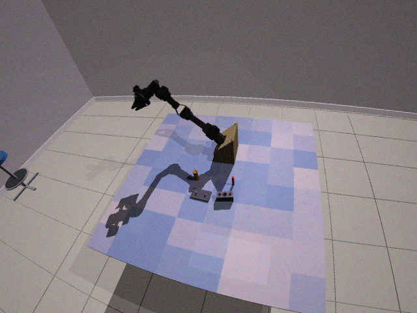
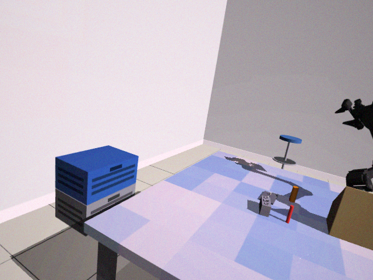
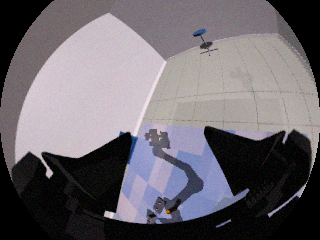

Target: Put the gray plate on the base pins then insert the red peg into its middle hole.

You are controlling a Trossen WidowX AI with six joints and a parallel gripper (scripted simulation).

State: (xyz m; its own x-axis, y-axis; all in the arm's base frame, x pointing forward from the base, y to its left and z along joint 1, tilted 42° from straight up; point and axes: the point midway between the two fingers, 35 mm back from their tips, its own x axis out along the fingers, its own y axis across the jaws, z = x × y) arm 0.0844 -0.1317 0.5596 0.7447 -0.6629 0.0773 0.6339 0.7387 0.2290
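Right now the gray plate is 22 cm ahead of my gripper tip, 59 cm to the left of it and 41 cm below it. Round my gripper tip: red peg 11 cm ahead, 62 cm to the left, 40 cm below; then orange peg 12 cm ahead, 38 cm to the left, 40 cm below; then base 23 cm ahead, 44 cm to the left, 43 cm below.
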